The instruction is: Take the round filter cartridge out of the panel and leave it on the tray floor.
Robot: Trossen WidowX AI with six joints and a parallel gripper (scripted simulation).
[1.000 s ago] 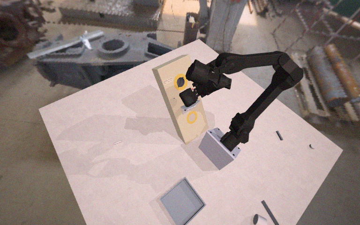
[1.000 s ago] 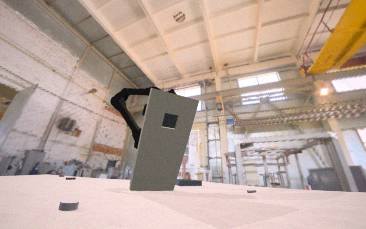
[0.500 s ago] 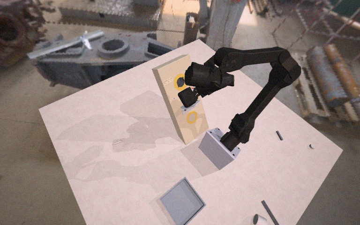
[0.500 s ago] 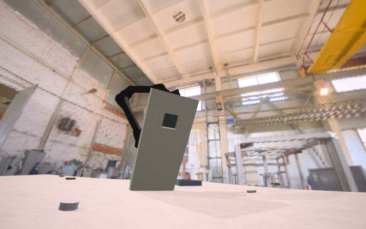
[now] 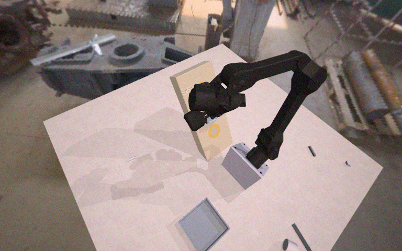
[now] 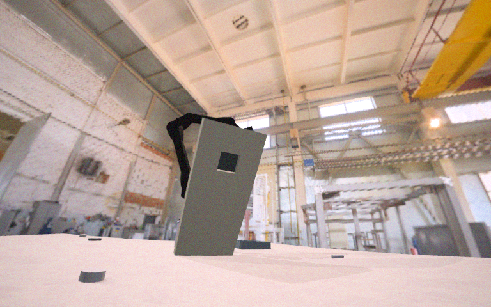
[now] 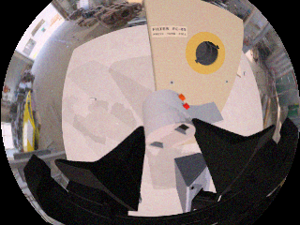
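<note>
My gripper tip is 290 mm past the grey tray, 290 mm above it and 210 mm to the right of it. From my gripper tip the other things lie so: grey bracket 120 mm below, 80 mm to the right, 10 mm ahead; then round filter cartridge right at my gripper tip.
</note>
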